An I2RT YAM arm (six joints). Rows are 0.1 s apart.
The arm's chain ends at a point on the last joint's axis. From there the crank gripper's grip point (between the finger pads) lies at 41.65 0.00 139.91 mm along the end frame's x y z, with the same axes.
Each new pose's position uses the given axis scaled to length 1; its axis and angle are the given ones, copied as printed.
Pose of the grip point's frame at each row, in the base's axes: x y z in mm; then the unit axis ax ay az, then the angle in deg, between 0 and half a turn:
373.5 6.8 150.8 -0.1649 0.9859 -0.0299 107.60
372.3 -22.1 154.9 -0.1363 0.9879 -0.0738 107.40
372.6 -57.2 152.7 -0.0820 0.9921 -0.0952 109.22
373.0 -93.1 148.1 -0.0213 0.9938 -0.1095 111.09
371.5 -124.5 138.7 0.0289 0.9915 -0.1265 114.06
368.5 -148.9 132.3 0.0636 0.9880 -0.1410 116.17
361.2 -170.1 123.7 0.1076 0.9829 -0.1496 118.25
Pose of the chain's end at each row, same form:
252.2 0.2 231.8 -0.1649 0.9859 -0.0299 107.60
250.0 -16.8 234.5 -0.1363 0.9879 -0.0738 107.40
253.4 -42.2 235.7 -0.0820 0.9921 -0.0952 109.22
257.8 -69.7 234.6 -0.0213 0.9938 -0.1095 111.09
262.5 -93.0 230.5 0.0289 0.9915 -0.1265 114.06
264.4 -111.3 227.5 0.0636 0.9880 -0.1410 116.17
262.4 -127.5 222.4 0.1076 0.9829 -0.1496 118.25

